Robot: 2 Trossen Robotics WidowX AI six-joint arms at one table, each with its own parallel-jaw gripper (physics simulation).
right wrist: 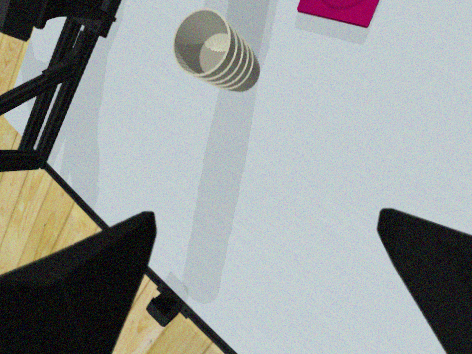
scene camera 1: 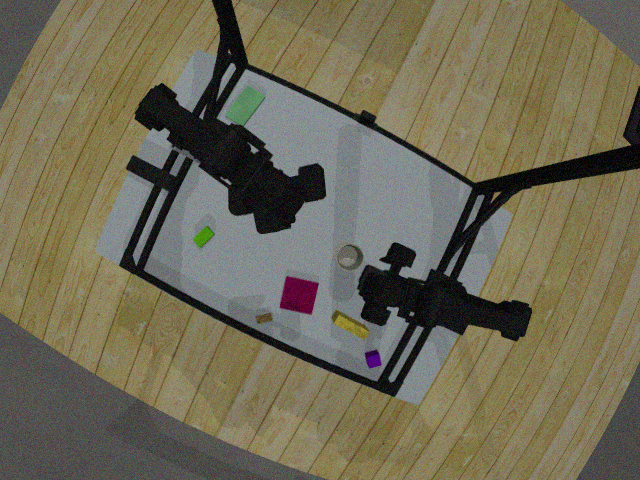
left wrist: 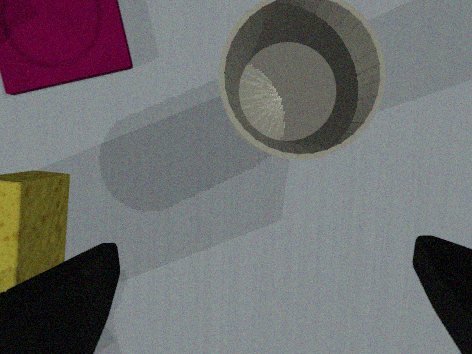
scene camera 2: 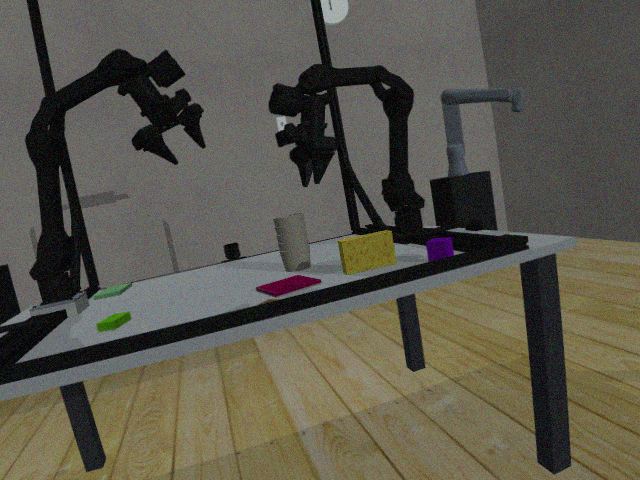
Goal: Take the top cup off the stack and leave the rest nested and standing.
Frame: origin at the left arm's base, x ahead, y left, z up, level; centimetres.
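Where they show: left gripper, fingertip midpoint: point(left wrist: 266, 253) point(scene camera 2: 310, 185); right gripper, fingertip midpoint: point(right wrist: 266, 220) point(scene camera 2: 191, 155); left arm's base at its link origin: point(scene camera 2: 410, 231); right arm's base at its link origin: point(scene camera 2: 58, 299).
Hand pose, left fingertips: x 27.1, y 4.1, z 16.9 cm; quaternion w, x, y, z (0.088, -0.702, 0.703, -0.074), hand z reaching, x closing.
Each offset is from my left fingertips to the top centre of the thing. "*": to the spot under its first point.
A stack of nested beige cups @[dx +6.3, dy -2.1, dz -6.0 cm] point(scene camera 1: 349, 257) point(scene camera 2: 293, 242) point(left wrist: 310, 90) point(right wrist: 215, 50) stands upright on the table. Several rims show close together along its side in the right wrist view, the top cup seated in the rest, mouth up. My left gripper point(scene camera 2: 311, 181) point(left wrist: 266, 253) is open and empty. It points down, higher than the stack's rim and a little to its right in scene camera 2; its fingers do not touch the cups. My right gripper point(scene camera 2: 190, 155) point(right wrist: 266, 220) is open and empty, high above the table, left of the stack. In scene camera 1 the arms hide both grippers' fingertips.
A crimson square @[* dx +13.3, dy +14.7, dz -18.3 cm] point(scene camera 1: 299, 295) point(scene camera 2: 288, 285) and yellow block @[dx -4.1, dy +16.5, dz -12.1 cm] point(scene camera 1: 350, 325) point(scene camera 2: 368, 252) lie near the stack. A purple cube @[dx -16.3, dy +24.6, dz -15.1 cm] point(scene camera 1: 373, 359), brown block @[dx +20.2, dy +25.8, dz -18.3 cm] point(scene camera 1: 264, 318), green block @[dx +46.9, dy +10.2, dz -17.6 cm] point(scene camera 1: 203, 236) and pale green slab @[dx +52.5, dy -31.6, dz -18.1 cm] point(scene camera 1: 245, 105) lie farther off. Black frame bars border the table.
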